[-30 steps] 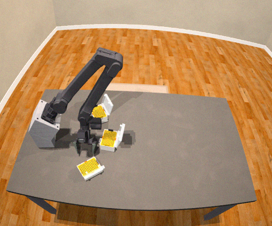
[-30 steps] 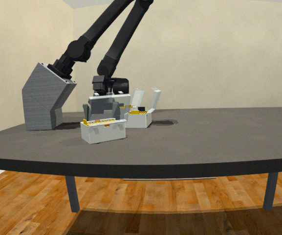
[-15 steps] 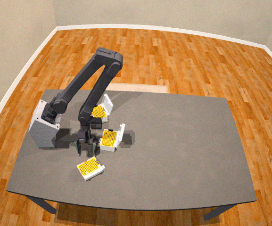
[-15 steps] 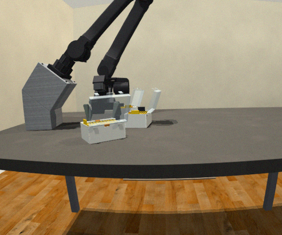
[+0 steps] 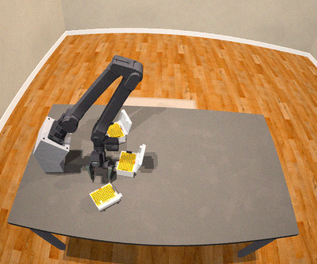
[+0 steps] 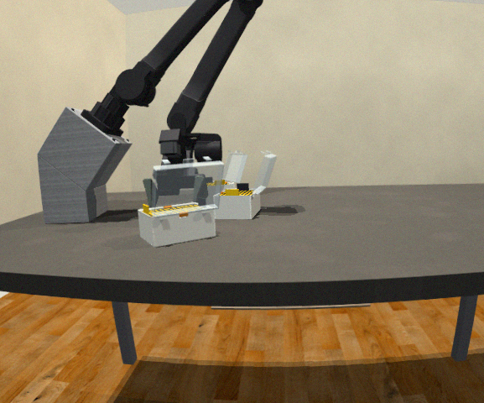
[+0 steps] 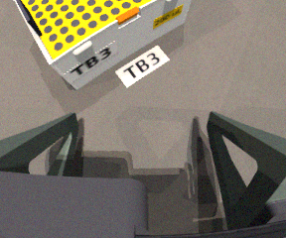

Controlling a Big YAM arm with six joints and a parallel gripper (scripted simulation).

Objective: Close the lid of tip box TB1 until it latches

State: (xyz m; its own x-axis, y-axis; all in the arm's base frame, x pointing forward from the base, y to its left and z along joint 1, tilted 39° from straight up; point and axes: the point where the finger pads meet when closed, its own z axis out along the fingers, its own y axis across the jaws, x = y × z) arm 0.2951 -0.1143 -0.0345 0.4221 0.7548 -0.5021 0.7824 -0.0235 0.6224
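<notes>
The rack is 100 mm to the right of my hand, 40 mm ahead of it and 20 mm above it.
</notes>
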